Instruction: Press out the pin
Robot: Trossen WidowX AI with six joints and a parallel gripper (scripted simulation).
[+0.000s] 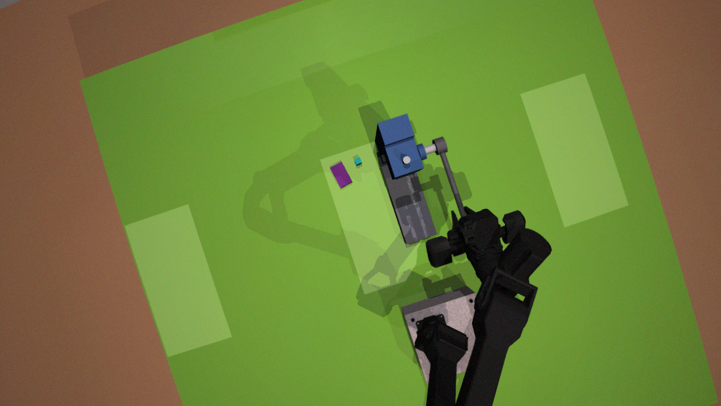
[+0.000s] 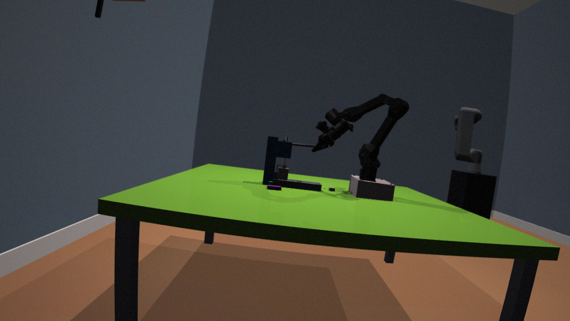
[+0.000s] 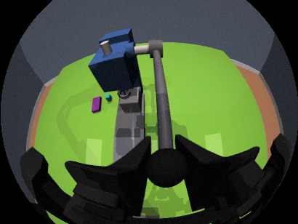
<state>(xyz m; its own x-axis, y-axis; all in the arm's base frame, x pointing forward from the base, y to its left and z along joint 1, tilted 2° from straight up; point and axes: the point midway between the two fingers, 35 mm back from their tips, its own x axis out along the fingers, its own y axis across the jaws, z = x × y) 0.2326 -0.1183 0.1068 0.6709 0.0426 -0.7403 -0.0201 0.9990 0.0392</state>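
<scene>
My gripper tip is 50 mm short of the lever, 20 mm below it and 10 mm to the right of it. From my gripper tip the other things lie so: small dark thing (160 mm below, 110 mm behind, 50 mm to the left); then small teal cube (170 mm ahead, 160 mm to the left, 160 mm below); then punch rod (120 mm ahead, 80 mm to the left, 30 mm below).
</scene>
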